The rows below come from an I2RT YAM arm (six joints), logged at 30 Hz.
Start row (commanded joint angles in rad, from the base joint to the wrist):
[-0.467 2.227 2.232 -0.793 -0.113 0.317]
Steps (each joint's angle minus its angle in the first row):
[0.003 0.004 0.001 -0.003 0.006 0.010]
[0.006 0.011 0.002 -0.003 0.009 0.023]
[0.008 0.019 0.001 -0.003 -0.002 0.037]
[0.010 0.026 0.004 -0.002 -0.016 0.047]
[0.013 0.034 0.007 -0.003 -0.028 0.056]
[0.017 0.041 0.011 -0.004 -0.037 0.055]
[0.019 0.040 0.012 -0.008 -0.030 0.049]
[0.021 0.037 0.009 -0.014 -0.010 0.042]
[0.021 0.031 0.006 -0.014 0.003 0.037]
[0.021 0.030 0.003 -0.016 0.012 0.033]
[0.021 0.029 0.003 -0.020 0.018 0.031]
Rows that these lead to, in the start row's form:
[-0.464 2.231 2.233 -0.796 -0.107 0.327]
[-0.461 2.238 2.234 -0.796 -0.104 0.340]
[-0.459 2.246 2.233 -0.796 -0.115 0.354]
[-0.457 2.253 2.236 -0.795 -0.129 0.364]
[-0.454 2.261 2.239 -0.796 -0.141 0.373]
[-0.450 2.268 2.243 -0.797 -0.150 0.372]
[-0.448 2.267 2.244 -0.801 -0.143 0.366]
[-0.446 2.264 2.241 -0.807 -0.123 0.359]
[-0.446 2.258 2.238 -0.807 -0.110 0.354]
[-0.446 2.257 2.235 -0.809 -0.101 0.350]
[-0.446 2.256 2.235 -0.813 -0.095 0.348]

